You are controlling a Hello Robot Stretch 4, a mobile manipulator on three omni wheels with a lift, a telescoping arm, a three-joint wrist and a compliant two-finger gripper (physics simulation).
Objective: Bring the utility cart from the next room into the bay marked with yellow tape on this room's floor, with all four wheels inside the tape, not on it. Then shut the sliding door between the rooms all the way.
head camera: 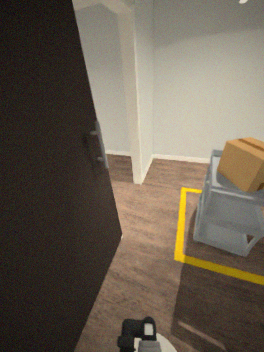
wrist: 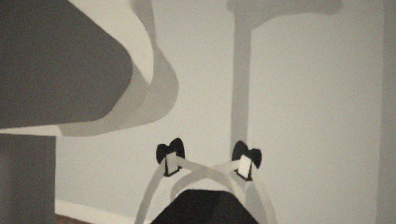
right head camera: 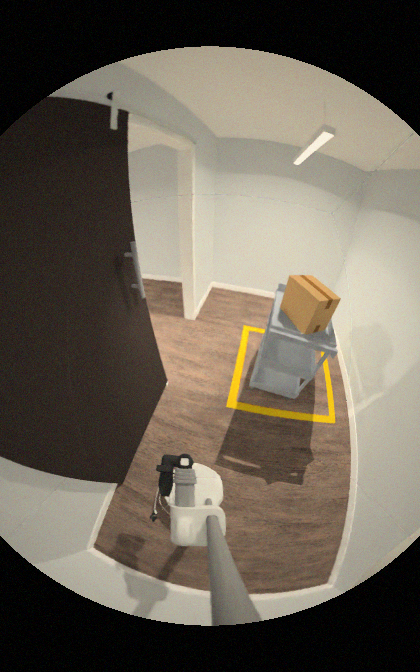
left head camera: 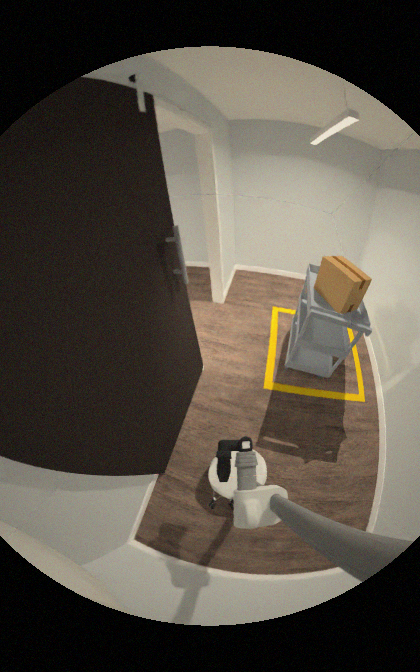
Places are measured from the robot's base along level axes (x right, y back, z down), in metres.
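Where they show: gripper, between the fingertips: (wrist: 208, 151).
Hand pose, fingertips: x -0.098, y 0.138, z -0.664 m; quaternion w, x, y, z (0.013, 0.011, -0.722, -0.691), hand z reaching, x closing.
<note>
Each offset is from my fingertips to the centre of the thing. "*": to the spot under its first point.
The grey utility cart (head camera: 222, 212) (left head camera: 325, 336) (right head camera: 286, 357) stands over the bay of yellow tape (head camera: 180, 225) (left head camera: 310, 393) (right head camera: 280, 414). Its near lower edge is inside the near tape strip. Its wheels cannot be made out, and it hides part of the far strip. The dark sliding door (head camera: 50, 175) (left head camera: 90, 275) (right head camera: 65, 275) stands partly open at the left, with a gap between its edge and the white door post. Its grey bar handle @[* dx -0.144, dy -1.016, dz -0.520 m] (head camera: 102, 145) (left head camera: 181, 255) (right head camera: 138, 270) faces this room. My gripper (left head camera: 222, 503) (wrist: 208, 151) is open and empty, low beside my base, away from cart and door.
A cardboard box @[dx +0.905, dy -1.174, dz -0.241 m] (head camera: 243, 162) (left head camera: 340, 286) (right head camera: 306, 306) sits on the cart's top. The white door post (head camera: 132, 100) (left head camera: 212, 220) (right head camera: 187, 235) stands beyond the door's edge. A wall (wrist: 315, 110) fills much of the wrist view. Another wall runs along the right side.
</note>
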